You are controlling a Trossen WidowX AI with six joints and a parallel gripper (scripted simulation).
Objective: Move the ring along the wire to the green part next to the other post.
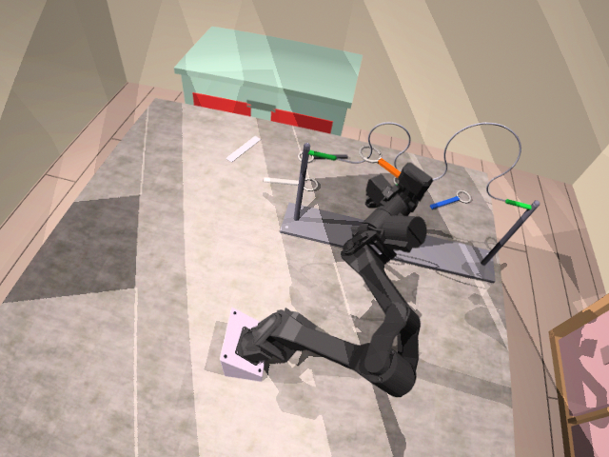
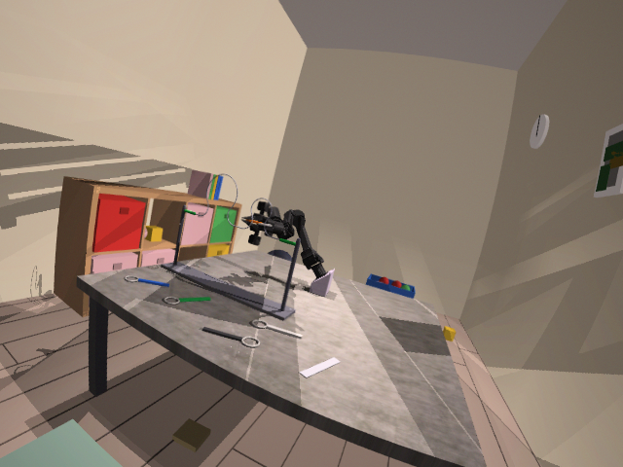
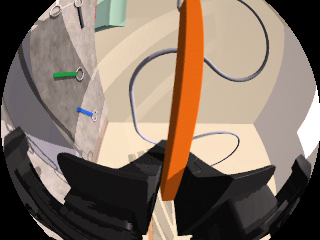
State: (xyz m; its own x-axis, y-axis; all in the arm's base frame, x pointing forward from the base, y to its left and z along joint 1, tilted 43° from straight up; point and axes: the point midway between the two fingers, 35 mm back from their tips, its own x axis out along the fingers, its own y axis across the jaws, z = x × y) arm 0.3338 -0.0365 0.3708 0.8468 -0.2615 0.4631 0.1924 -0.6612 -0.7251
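Right now the ring with orange handle is 9 cm to the left of my gripper tip and 1 cm ahead of it. Round my gripper tip: flat white strip (51 cm to the left, 30 cm below, 29 cm ahead).
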